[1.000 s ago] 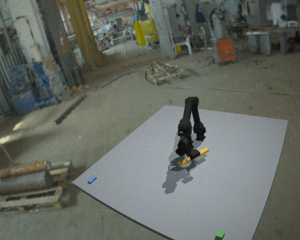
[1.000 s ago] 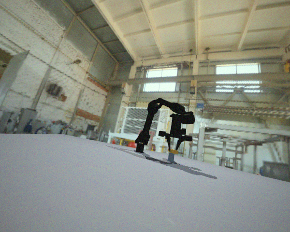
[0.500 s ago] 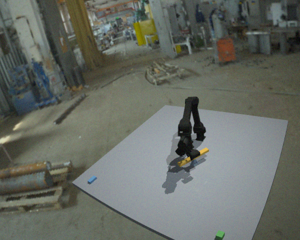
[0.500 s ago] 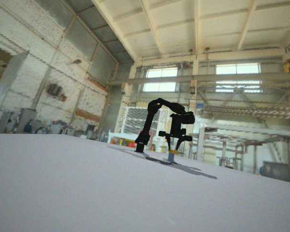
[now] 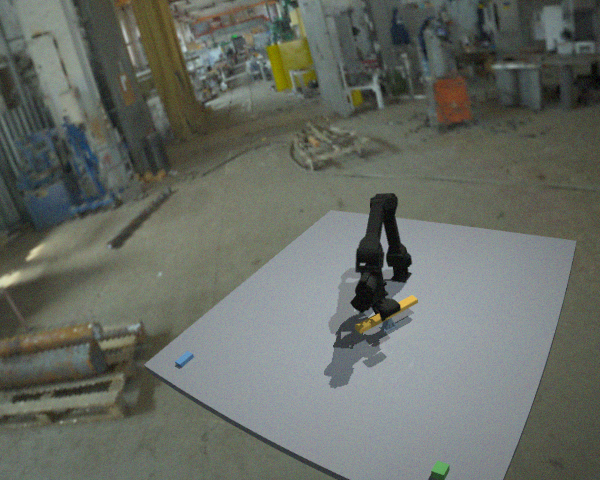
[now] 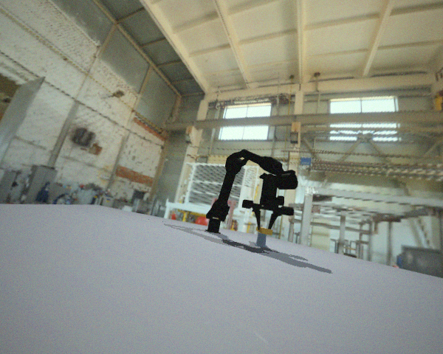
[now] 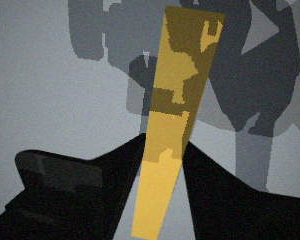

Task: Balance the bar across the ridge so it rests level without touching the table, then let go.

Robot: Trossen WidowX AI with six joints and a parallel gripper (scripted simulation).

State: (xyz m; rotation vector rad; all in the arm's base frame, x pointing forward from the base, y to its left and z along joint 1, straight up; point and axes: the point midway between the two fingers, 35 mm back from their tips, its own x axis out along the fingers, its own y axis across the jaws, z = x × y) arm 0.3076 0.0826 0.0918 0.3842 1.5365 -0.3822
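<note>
Right now my gripper tip is 2 cm past the bar and 1 cm to the right of it. Round my gripper tip: green cube: 43 cm ahead, 42 cm to the left, 4 cm below; small blue block: 43 cm ahead, 58 cm to the right, 5 cm below; blue-grey ridge: 2 cm behind, 1 cm to the left, 3 cm below.
</note>
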